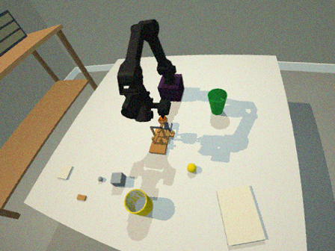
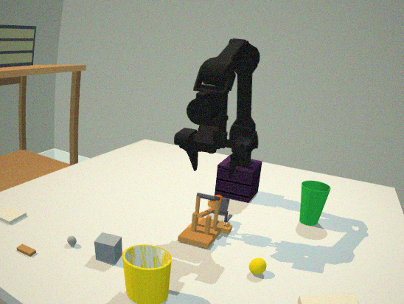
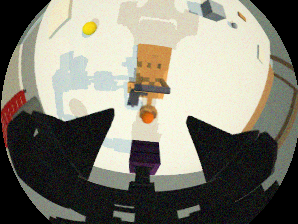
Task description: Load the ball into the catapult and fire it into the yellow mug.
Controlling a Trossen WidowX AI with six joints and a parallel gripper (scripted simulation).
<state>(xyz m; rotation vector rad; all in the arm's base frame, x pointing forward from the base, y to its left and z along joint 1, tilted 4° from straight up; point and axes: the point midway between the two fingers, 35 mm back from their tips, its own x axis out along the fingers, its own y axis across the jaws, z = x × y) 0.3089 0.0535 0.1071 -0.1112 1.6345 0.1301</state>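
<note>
My gripper tip is now 10 cm above the orange ball, 8 cm past it and 1 cm to the left of it. From my gripper tip the other things lie so: grey cube (28 cm ahead, 14 cm below, 10 cm to the right); wooden catapult (11 cm below, 2 cm to the left, 1 cm behind); yellow ball (20 cm to the left, 14 cm below, 12 cm ahead).
</note>
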